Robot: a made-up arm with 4 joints. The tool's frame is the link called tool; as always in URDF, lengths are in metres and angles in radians.
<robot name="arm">
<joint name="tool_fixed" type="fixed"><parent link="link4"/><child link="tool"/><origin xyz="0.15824 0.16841 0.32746" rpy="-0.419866 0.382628 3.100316"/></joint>
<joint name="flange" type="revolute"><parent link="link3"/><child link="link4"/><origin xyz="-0.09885 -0.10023 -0.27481" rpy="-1.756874 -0.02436 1.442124"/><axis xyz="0 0 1"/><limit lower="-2.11" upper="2.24"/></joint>
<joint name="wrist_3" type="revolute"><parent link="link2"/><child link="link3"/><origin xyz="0.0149 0.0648 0.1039" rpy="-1.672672 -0.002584 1.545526"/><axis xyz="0 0 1"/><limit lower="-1.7" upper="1.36"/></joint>
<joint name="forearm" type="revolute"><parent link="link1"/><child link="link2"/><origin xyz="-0.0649 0.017 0.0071" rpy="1.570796 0 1.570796"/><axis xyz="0 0 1"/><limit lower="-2.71" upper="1.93"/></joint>
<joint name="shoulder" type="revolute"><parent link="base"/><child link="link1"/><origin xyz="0.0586 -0.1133 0.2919" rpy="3.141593 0 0"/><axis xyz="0 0 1"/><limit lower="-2" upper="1.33"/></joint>
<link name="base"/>
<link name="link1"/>
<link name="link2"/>
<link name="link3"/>
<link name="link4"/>
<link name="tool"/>
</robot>
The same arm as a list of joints. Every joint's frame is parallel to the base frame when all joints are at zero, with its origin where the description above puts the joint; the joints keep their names.
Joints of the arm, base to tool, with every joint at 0 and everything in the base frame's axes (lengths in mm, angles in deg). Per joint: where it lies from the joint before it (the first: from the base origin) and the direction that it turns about. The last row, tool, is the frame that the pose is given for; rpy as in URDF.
shoulder: axis -z xyz 58.6 -113.3 291.9
forearm: axis +x xyz -64.9 -17 -7.1
wrist_3: axis -0.101699 0.994491 -0.0254 xyz 103.9 -14.9 -64.8
flange: axis -0.113602 -0.172603 0.978418 xyz 127.4 -260.6 105.8
tool: xyz -176.7 -234.5 272.8 rpy -14.14 14.6 5.98
Joint limits (deg, base to tool): -114.59..76.2 -155.27..110.58 -97.4..77.92 -120.89..128.34

